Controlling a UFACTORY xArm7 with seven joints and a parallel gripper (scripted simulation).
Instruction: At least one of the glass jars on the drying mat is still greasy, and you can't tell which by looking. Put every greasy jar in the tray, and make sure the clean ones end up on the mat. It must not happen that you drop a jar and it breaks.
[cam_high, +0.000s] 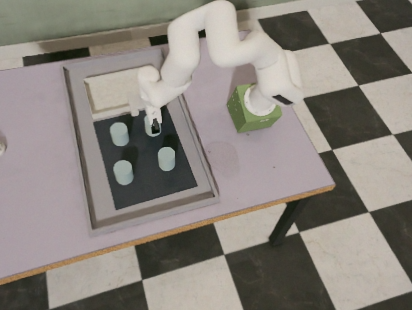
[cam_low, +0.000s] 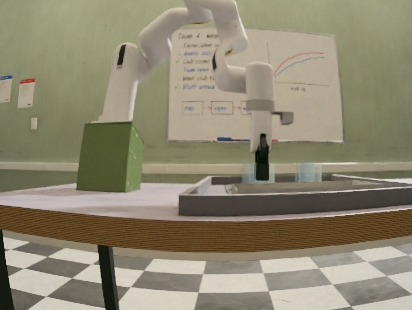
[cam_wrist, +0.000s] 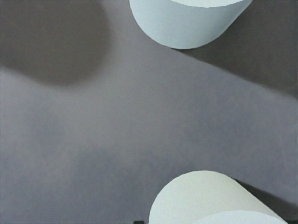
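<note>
My gripper is now 22 cm to the left of the pale tray, 9 cm short of it and 4 cm above it. From my hand the other things lie so: dark drying mat: 10 cm to the left, 6 cm ahead, 4 cm below.
</note>
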